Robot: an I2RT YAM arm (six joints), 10 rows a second.
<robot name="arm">
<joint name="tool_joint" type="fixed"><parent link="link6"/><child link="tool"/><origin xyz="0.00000 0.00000 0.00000" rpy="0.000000 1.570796 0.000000"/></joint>
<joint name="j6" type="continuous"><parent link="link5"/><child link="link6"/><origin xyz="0.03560 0.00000 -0.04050"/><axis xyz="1 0 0"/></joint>
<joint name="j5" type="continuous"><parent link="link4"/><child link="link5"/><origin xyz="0.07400 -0.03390 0.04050"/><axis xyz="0 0 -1"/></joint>
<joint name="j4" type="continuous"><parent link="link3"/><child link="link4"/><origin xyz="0.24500 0.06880 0.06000"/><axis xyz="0 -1 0"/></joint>
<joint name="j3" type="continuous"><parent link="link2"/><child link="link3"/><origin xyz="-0.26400 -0.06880 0.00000"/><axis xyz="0 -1 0"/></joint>
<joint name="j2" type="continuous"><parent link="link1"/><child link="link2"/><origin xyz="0.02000 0.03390 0.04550"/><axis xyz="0 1 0"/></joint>
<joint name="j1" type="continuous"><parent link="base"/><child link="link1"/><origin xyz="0.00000 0.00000 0.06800"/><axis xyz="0 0 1"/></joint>
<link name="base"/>
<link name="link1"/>
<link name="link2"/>
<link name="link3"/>
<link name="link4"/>
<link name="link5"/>
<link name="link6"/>
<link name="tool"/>
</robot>
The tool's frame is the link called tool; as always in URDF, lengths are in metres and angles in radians. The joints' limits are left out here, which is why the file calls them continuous.
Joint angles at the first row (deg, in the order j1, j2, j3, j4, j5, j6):
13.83 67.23 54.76 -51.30 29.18 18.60
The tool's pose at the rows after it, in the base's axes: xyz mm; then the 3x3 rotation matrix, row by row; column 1 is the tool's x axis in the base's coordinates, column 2 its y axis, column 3 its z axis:
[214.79, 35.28, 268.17], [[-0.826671, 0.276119, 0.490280], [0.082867, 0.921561, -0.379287], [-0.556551, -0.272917, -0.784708]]
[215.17, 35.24, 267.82], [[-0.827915, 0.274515, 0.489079], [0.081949, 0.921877, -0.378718], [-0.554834, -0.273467, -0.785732]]
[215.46, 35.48, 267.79], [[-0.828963, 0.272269, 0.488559], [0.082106, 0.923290, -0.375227], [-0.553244, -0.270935, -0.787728]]
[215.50, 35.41, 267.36], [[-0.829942, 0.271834, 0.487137], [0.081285, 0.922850, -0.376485], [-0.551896, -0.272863, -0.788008]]
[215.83, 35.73, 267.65], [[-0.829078, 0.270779, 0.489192], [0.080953, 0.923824, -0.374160], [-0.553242, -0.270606, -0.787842]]
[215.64, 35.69, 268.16], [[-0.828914, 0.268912, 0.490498], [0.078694, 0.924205, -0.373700], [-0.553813, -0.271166, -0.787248]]
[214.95, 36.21, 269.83], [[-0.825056, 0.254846, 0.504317], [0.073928, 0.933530, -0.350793], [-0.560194, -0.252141, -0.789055]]
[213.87, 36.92, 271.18], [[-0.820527, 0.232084, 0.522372], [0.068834, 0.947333, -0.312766], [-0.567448, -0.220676, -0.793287]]
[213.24, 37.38, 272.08], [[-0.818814, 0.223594, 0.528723], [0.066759, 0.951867, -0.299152], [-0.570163, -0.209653, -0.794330]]
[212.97, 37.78, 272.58], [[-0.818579, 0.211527, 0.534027], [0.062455, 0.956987, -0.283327], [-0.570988, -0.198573, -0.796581]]
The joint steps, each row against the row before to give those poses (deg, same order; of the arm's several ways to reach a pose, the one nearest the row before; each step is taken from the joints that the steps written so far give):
0.06 0.16 0.08 -0.02 -0.11 0.00
-0.05 0.11 0.00 0.04 -0.08 -0.09
0.01 0.09 0.07 -0.03 -0.22 -0.01
-0.01 0.04 -0.05 0.00 0.05 -0.04
0.05 0.04 0.07 0.10 -0.09 -0.01
0.00 -0.08 0.05 -0.03 -0.01 -0.15
0.00 -0.56 -0.08 0.56 -1.23 -0.60
-0.06 -0.80 -0.32 0.93 -2.12 -0.78
0.05 -0.31 -0.03 0.19 -0.71 -0.22
-0.02 -0.22 -0.06 0.26 -0.89 -0.41

